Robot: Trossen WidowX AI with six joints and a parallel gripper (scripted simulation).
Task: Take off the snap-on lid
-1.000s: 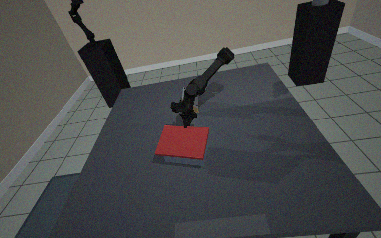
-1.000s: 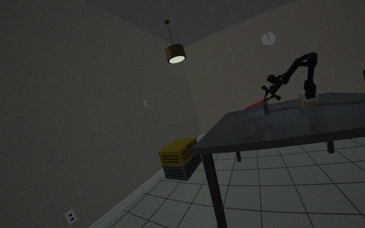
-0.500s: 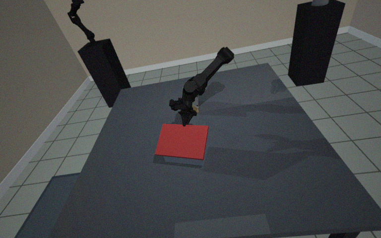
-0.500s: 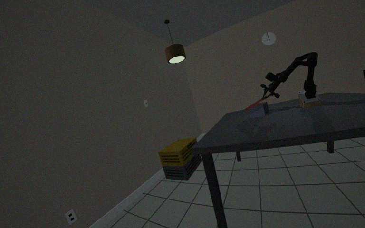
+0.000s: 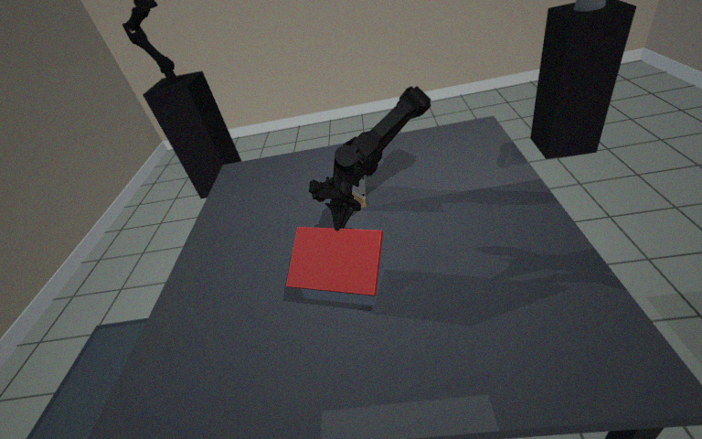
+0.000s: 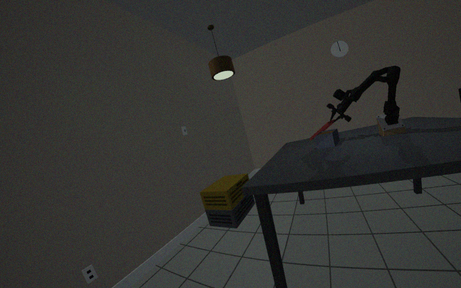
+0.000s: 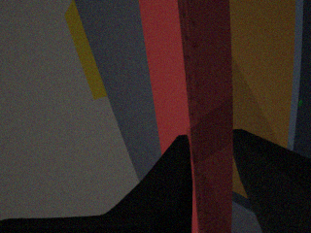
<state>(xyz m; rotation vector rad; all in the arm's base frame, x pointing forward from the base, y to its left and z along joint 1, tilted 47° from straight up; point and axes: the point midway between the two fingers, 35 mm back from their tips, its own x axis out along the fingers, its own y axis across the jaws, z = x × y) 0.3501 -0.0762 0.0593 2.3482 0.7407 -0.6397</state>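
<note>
The red lid lies 7 cm ahead of my gripper tip, 2 cm to the right of it and 4 cm below it. Also, from my gripper tip: storage box 5 cm ahead, 1 cm to the right, 11 cm below.
</note>
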